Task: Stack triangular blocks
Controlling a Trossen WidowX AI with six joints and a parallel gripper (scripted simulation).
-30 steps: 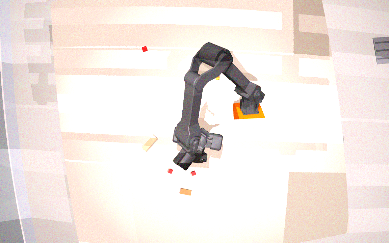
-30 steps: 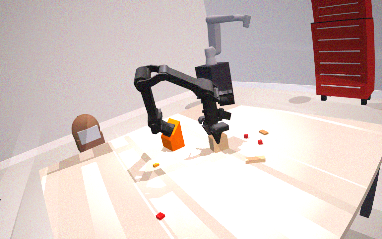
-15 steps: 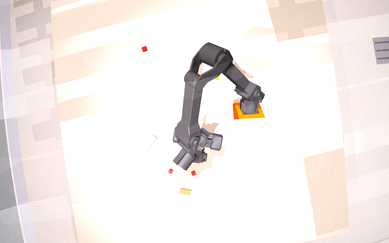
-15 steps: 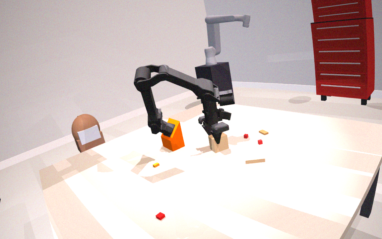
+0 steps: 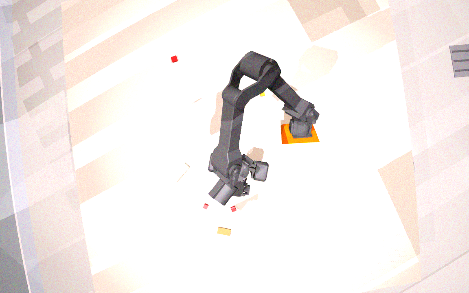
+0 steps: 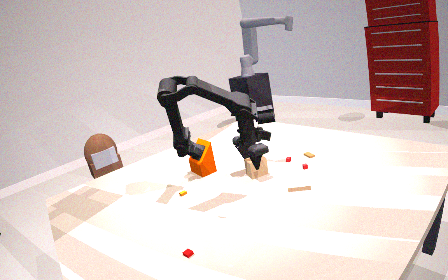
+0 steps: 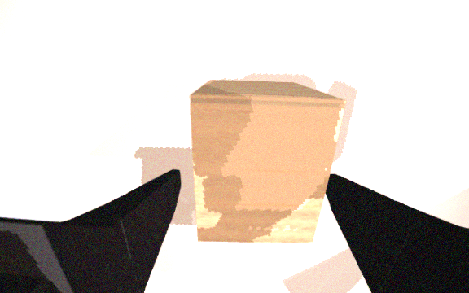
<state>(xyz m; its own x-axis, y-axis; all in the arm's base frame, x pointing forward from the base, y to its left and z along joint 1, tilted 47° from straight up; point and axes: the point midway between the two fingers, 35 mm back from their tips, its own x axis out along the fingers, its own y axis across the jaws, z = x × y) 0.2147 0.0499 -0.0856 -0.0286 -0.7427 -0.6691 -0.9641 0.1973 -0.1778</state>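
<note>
The wooden triangular block is 10 mm ahead of my gripper tip, 30 mm to the left of it and 20 mm below it. From my gripper tip the other things lie so: flat wooden plank (210 mm ahead, 10 mm to the left, 30 mm below); yellow piece (110 mm behind, 250 mm to the right, 30 mm below); red cube (200 mm ahead, 410 mm to the right, 30 mm below).
</note>
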